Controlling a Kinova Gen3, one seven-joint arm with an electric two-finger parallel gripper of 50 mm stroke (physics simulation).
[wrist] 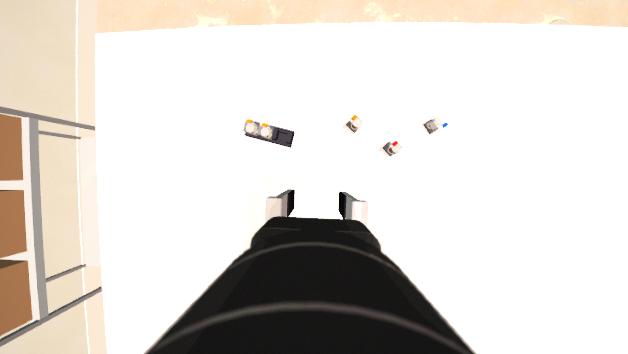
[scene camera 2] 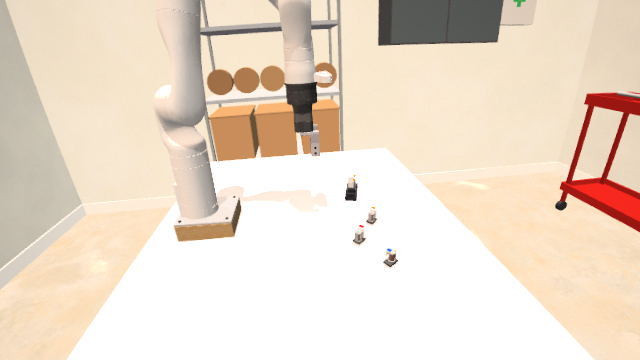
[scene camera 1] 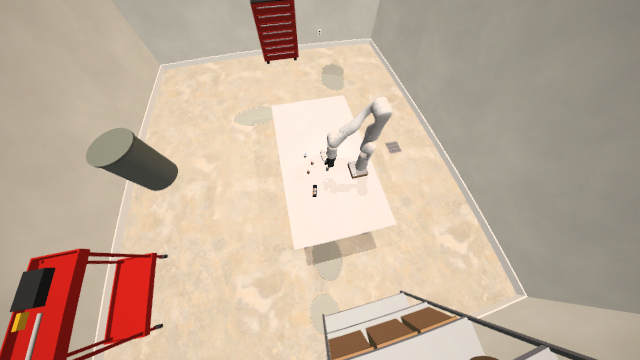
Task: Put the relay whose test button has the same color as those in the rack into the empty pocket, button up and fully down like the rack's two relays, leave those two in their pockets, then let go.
Observation:
In view: the gripper (scene camera 2: 315, 152).
The gripper is seen too in the wrist view (wrist: 316, 200).

